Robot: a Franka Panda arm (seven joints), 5 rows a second.
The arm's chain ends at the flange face. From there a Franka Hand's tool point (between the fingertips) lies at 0.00 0.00 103.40 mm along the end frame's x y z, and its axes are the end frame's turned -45 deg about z.
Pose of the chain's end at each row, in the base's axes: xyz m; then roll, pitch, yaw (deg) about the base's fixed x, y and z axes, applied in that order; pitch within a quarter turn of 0, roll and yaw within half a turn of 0:
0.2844 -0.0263 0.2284 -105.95 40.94 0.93
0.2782 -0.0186 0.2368 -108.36 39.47 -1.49
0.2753 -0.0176 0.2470 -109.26 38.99 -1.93
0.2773 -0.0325 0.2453 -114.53 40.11 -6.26
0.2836 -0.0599 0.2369 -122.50 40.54 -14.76
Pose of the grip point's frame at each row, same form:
0.2642 0.0728 0.2069 -102.00 -2.88 12.15
0.2601 0.0800 0.2117 -104.11 -3.93 11.41
0.2571 0.0807 0.2205 -104.90 -4.24 11.60
0.2601 0.0640 0.2125 -108.53 -2.09 10.82
0.2709 0.0336 0.1947 -114.10 0.37 7.57

